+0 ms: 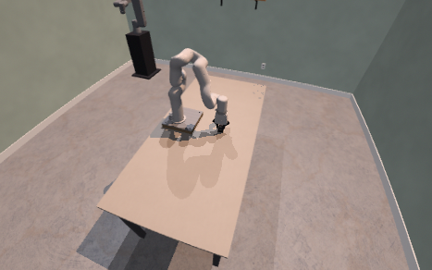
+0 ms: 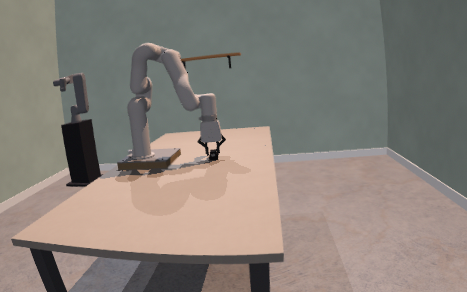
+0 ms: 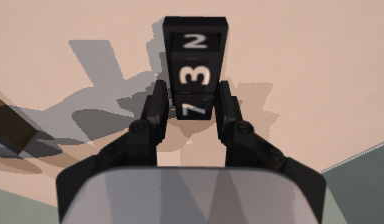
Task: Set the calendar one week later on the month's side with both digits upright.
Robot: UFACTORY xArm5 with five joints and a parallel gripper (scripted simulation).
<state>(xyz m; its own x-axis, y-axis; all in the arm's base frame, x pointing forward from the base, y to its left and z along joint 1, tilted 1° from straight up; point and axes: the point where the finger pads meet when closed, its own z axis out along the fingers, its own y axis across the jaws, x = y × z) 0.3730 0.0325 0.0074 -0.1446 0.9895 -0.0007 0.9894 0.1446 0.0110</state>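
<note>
My gripper is now 20 mm above the black cube. Round my hand: black calendar tray 30 mm below, 20 mm to the left.
</note>
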